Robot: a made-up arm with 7 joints.
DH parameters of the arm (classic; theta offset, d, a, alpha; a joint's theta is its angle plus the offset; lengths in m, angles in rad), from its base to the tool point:
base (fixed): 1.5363 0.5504 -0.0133 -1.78
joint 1: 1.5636 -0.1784 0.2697 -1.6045
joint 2: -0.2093 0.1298 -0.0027 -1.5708
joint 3: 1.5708 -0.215 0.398 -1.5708
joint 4: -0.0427 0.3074 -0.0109 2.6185
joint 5: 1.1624 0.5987 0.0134 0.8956
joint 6: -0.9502 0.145 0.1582 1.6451
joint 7: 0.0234 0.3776 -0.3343 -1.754
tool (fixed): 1.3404 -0.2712 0 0
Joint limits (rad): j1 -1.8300..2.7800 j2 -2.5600..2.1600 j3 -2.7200..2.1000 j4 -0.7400..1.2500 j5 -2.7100..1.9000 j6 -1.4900..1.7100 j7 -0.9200..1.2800
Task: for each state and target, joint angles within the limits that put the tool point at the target. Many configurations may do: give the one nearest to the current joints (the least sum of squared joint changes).
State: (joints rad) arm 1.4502 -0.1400 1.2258 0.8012 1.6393 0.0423 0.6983
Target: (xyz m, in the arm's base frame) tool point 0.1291 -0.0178 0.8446
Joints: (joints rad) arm 1.0863 0.0150 1.1056 0.5941 1.9000 0.7751 0.9943
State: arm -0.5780 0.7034 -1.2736 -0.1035 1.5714 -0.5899 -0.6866
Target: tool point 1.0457 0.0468 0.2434
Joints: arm -0.5927 1.0551 -1.1334 -0.4738 1.8693 -0.3528 -0.8083
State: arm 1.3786 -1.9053 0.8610 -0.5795 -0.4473 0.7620 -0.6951
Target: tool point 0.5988 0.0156 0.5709
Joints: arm 1.2857 -1.7718 1.1797 -0.5828 -0.6749 0.7739 -0.3641
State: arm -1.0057 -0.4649 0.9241 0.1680 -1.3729 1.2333 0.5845
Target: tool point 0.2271 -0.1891 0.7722
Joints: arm -0.9833 -0.3904 0.8422 0.1655 -1.3961 1.1617 0.4645
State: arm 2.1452 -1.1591 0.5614 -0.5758 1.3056 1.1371 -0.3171
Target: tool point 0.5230 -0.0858 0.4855
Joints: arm 1.9824 -0.7315 0.6394 -0.4714 1.1898 1.0647 -0.0227
